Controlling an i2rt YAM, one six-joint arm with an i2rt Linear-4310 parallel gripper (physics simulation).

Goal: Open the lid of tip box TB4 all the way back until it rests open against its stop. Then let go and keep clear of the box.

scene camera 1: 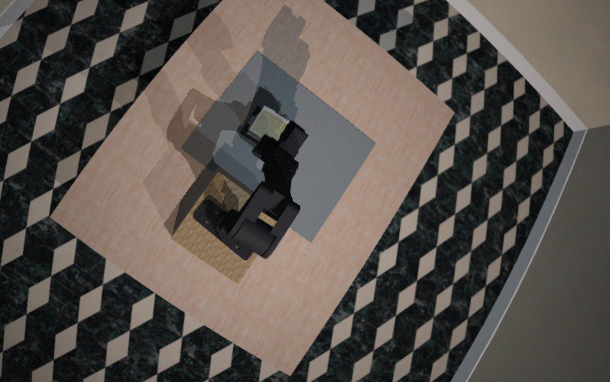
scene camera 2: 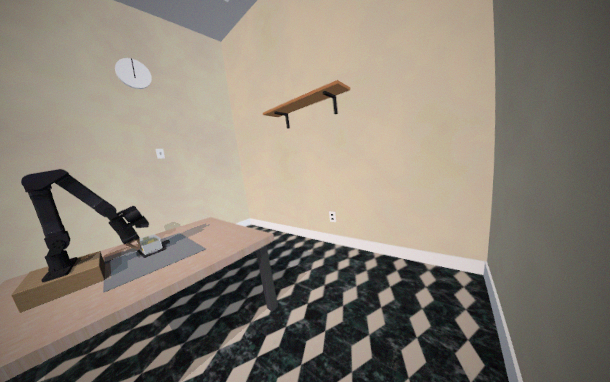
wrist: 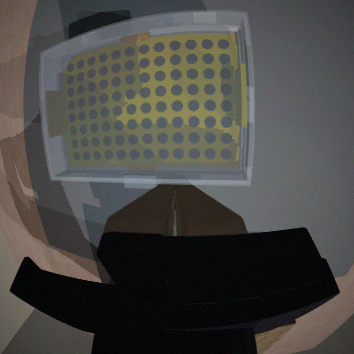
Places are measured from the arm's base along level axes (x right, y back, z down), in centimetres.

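Pixels of known places: gripper, fingertip midpoint: (scene camera 2: 139,249) (wrist: 174,177); arm's base, origin of the base link: (scene camera 1: 226,230) (scene camera 2: 61,269).
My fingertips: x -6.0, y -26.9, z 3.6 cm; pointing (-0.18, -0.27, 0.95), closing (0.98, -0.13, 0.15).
Ahead of a thing's pixels: the offset from my fingertips to its top centre. "pt": to the spot under its first point. Level surfaces: height alone.
Tip box TB4 @(dx -2.5, dy -4.9, dz -3.9 cm) (scene camera 1: 270,124) (scene camera 2: 151,245) (wrist: 165,105) stands on the grey mat, a pale see-through box with a yellow, dark-holed tip rack inside. No label is readable. Its clear lid @(pt dx -0.1, dy -1.1, dz -3.9 cm) (wrist: 162,182) appears to lie over the rack, down or nearly down; its exact angle is hard to tell. My gripper (scene camera 2: 137,245) (wrist: 174,177) is shut and empty, with its brown fingertips together at the middle of the box's near long side, very close to the lid's rim. Whether they touch it is unclear. In scene camera 1 the wrist hides the fingertips.
The grey mat @(dz +3.8 cm) (scene camera 1: 335,165) (scene camera 2: 120,280) (wrist: 300,125) lies on the pinkish table @(dz +4.2 cm) (scene camera 1: 100,200) (scene camera 2: 230,235). The arm's base stands on a wooden block (scene camera 1: 210,250) (scene camera 2: 60,290) at one side of the mat. Arm shadows cross the mat and table. A wall shelf (scene camera 2: 310,99) hangs far off.
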